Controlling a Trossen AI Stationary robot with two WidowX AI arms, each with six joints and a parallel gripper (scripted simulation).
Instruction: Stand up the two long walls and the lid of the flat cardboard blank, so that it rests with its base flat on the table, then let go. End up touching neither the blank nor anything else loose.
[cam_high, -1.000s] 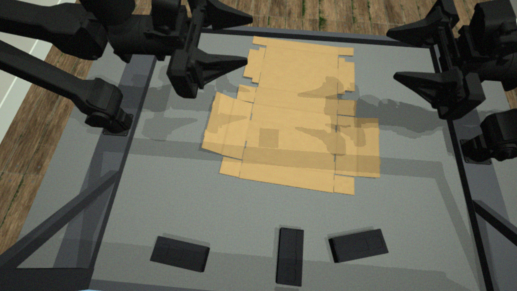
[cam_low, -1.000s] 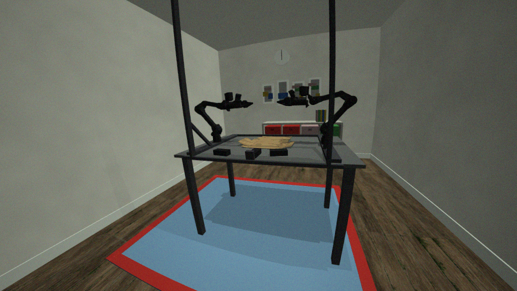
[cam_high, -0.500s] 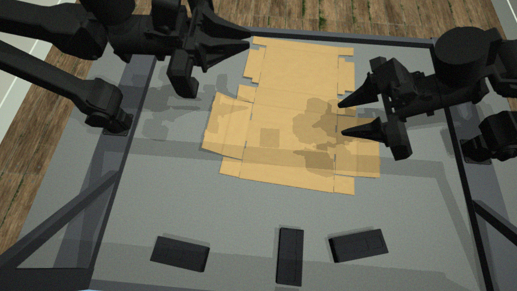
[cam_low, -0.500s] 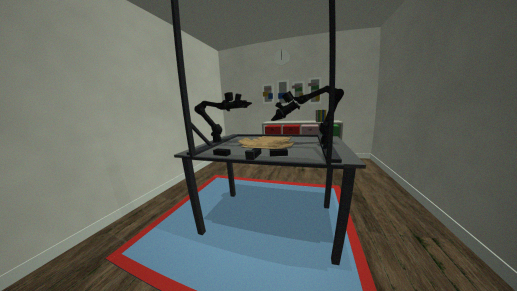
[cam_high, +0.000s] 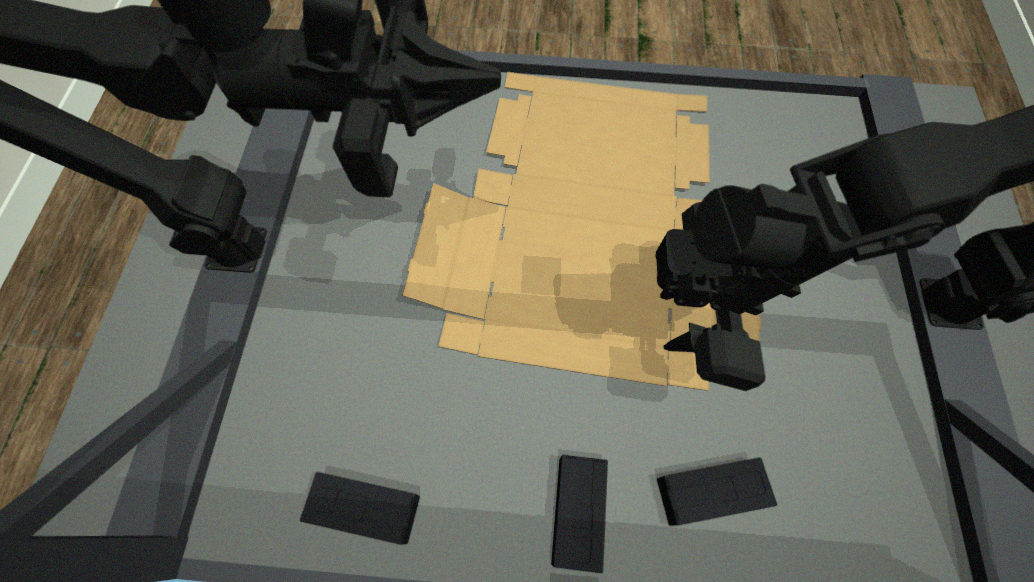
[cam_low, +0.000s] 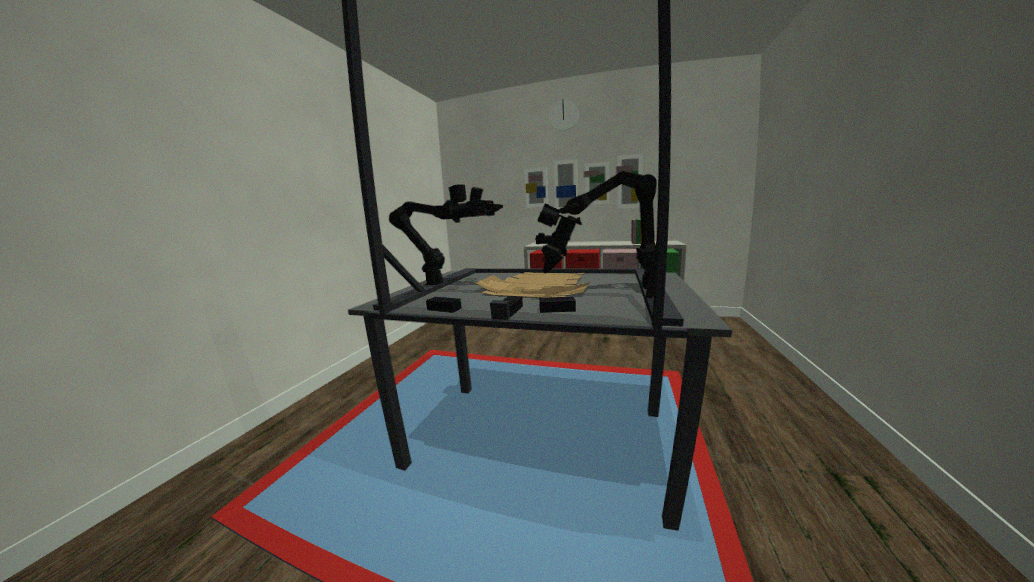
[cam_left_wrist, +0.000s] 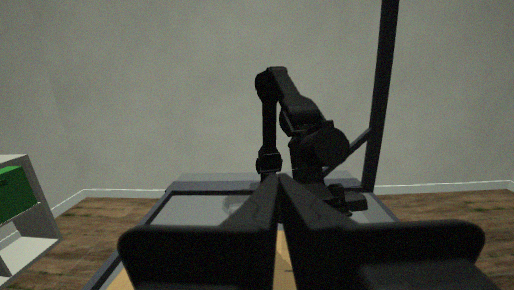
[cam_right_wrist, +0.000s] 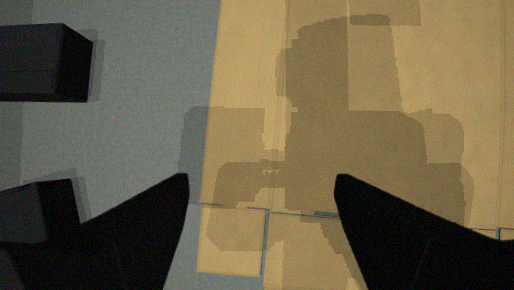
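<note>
My left gripper is now 9 cm past the corner flap, 1 cm to the right of it and 33 cm above it. The rest, counted from my left hand: dark frame rail 37 cm ahead, 14 cm to the right, 33 cm below.
</note>
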